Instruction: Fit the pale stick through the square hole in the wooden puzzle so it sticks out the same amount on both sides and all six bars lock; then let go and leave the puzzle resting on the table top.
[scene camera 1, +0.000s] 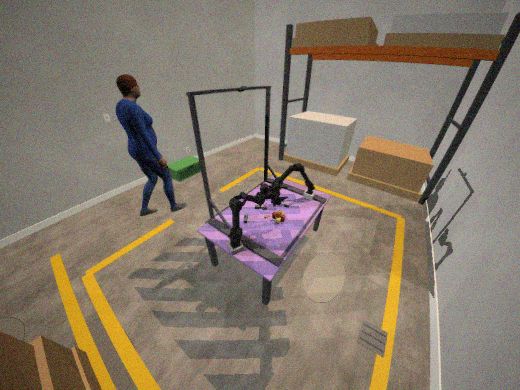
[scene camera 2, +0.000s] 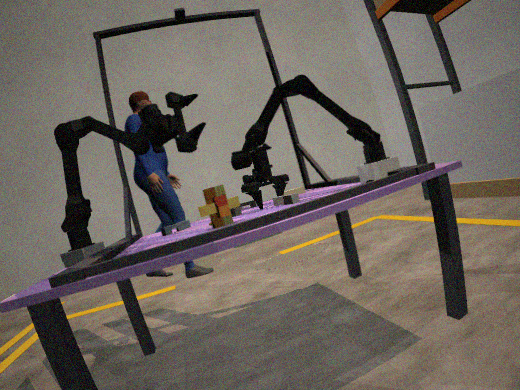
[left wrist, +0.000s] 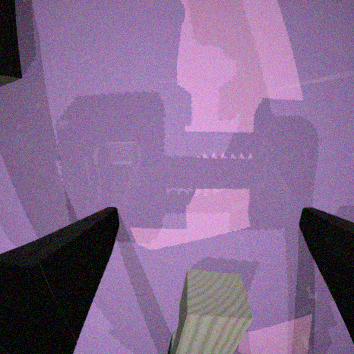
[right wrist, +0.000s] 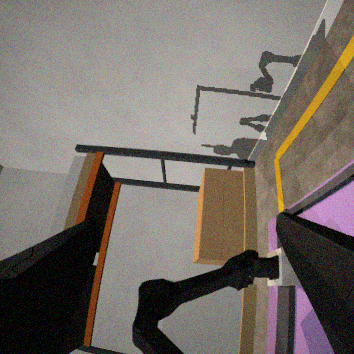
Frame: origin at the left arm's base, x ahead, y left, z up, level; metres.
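Where they show: left gripper, fingertip midpoint: (scene camera 2: 271, 206) (left wrist: 211, 217); right gripper, fingertip midpoint: (scene camera 1: 287, 192) (scene camera 2: 200, 108) (right wrist: 189, 225); left arm's base, origin of the base link: (scene camera 1: 309, 192) (scene camera 2: 376, 161) (right wrist: 273, 267); right arm's base, origin of the base link: (scene camera 1: 235, 244) (scene camera 2: 81, 247).
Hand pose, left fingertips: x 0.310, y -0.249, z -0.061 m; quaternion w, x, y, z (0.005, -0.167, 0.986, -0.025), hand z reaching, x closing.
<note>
Each offset is from my left fingertips to the centre of the thing. "pt": to the spot under its first point. Level surfaces: height alone.
The wooden puzzle (scene camera 1: 278, 216) (scene camera 2: 218, 206), a cross of yellow, orange, red and brown bars, sits on the purple table {0.000 m up} (scene camera 1: 255, 230) (scene camera 2: 150, 243) near its front edge. The pale stick (scene camera 2: 295, 191) (left wrist: 215, 305) lies apart from it, by a grey block; its grained end shows low in the left wrist view. My left gripper (scene camera 2: 270, 201) (left wrist: 211, 217) points down, open and empty, low over the table just beyond the stick's end. My right gripper (scene camera 2: 201, 110) is raised high behind the puzzle, open and empty. The square hole cannot be made out.
Small grey blocks {0.345 m ahead, 0.111 m right, 0.015 m up} (scene camera 1: 245, 218) (scene camera 2: 176, 227) {0.024 m back, 0.085 m left, 0.015 m up} (scene camera 2: 286, 200) stand on the table. A dark frame {pt 0.520 m ahead, 0.347 m right, 0.700 m up} (scene camera 1: 200, 145) (scene camera 2: 105, 85) rises at the back. A person in blue (scene camera 1: 137, 130) (scene camera 2: 155, 180) stands behind the table. A cardboard box (scene camera 1: 392, 162) (right wrist: 222, 215) is under a rack.
</note>
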